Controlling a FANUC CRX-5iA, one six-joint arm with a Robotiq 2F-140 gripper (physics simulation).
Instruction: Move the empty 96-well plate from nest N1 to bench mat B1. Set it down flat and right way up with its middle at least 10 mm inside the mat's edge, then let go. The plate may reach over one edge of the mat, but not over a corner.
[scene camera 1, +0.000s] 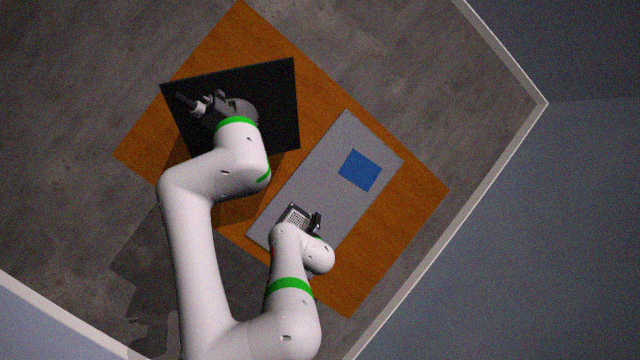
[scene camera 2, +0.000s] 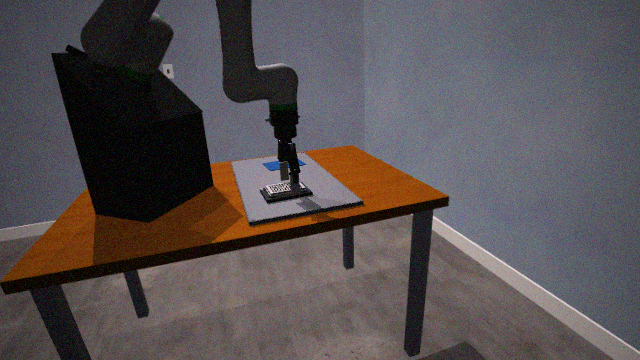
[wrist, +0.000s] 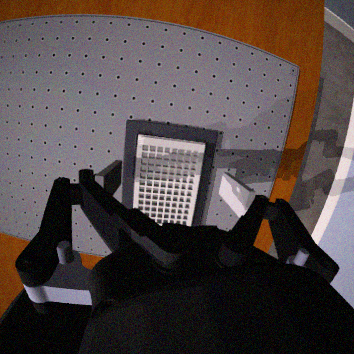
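Pixels of known places: gripper, fingertip midpoint: (scene camera 1: 301, 227) (scene camera 2: 290, 185) (wrist: 172, 177); arm's base, link origin: (scene camera 1: 232, 119) (scene camera 2: 127, 82).
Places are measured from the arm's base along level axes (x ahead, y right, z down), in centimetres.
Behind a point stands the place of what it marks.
Note:
The white 96-well plate (scene camera 1: 298, 218) {x 42.7, y 20.6, z 38.6 cm} (scene camera 2: 280, 188) {x 42.3, y 23.6, z 38.6 cm} (wrist: 167, 182) {x 45.1, y 22.9, z 38.6 cm} sits flat in the dark nest (scene camera 1: 292, 204) {x 37.5, y 16.8, z 39.9 cm} (scene camera 2: 270, 199) {x 37.0, y 28.0, z 40.0 cm} (wrist: 131, 145) {x 49.5, y 18.2, z 40.0 cm} on the grey perforated board. My gripper (scene camera 2: 289, 176) {x 45.9, y 23.5, z 38.4 cm} (wrist: 172, 177) {x 45.9, y 23.5, z 38.4 cm} is open, with its fingers pointing down just above the nest. In the wrist view one finger stands at each long side of the plate, with nothing between them. The arm hides part of the plate in scene camera 1, and the gripper body hides its near end in the wrist view. The blue mat (scene camera 1: 360, 170) {x 56.0, y -11.6, z 41.0 cm} (scene camera 2: 272, 165) {x 50.7, y -12.1, z 41.0 cm} lies on the same board; it does not show in the wrist view.
The grey board (scene camera 1: 320, 165) {x 39.2, y -3.9, z 41.2 cm} (scene camera 2: 250, 200) {x 31.5, y 22.4, z 41.2 cm} (wrist: 60, 100) {x 55.6, y 7.7, z 41.2 cm} lies on the orange wooden table (scene camera 1: 400, 200) {x 81.9, y -10.4, z 42.5 cm} (scene camera 2: 385, 175) {x 87.4, y 23.3, z 42.5 cm} (wrist: 225, 20) {x 69.0, y 30.5, z 42.5 cm}. A tall black box (scene camera 1: 275, 100) {x 7.4, y -11.1, z -2.3 cm} (scene camera 2: 145, 165) {x 1.3, y 17.6, z 24.4 cm} stands on the table beside the board, with another arm part (scene camera 1: 235, 150) {x 5.3, y 5.9, z -18.3 cm} (scene camera 2: 125, 45) {x 3.4, y 27.9, z -9.8 cm} above it.

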